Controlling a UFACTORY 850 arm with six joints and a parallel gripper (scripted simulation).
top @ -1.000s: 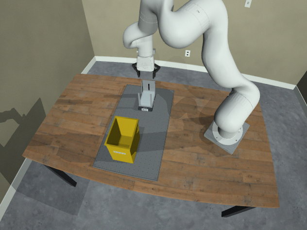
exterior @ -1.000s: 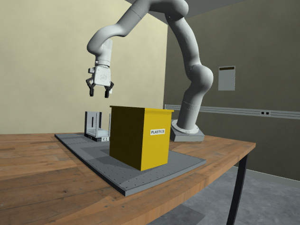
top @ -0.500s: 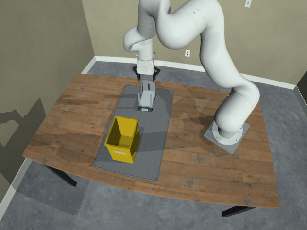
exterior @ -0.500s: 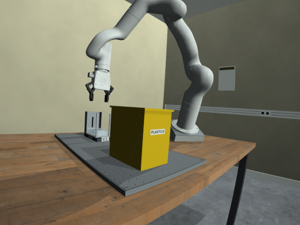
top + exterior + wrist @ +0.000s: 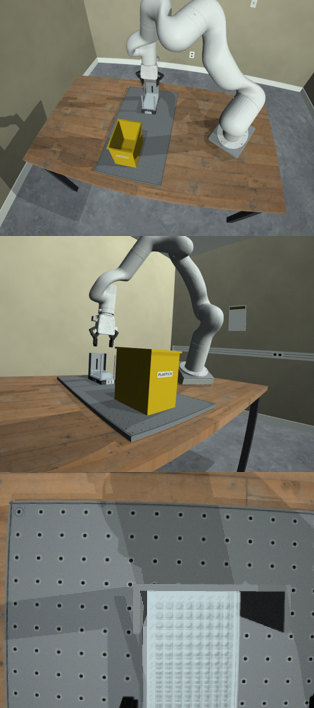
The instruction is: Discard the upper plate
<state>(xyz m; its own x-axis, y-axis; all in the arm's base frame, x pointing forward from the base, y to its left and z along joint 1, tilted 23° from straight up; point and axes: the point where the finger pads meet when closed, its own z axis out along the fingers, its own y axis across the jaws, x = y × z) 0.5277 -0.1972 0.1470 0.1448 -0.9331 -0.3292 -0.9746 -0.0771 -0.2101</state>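
The white 96-well plate is 15 cm below my hand. Round my hand: grey rack post (4 cm behind, 6 cm to the right, 11 cm below); then plastics bin W1 (1 cm behind, 39 cm to the left, 10 cm below).
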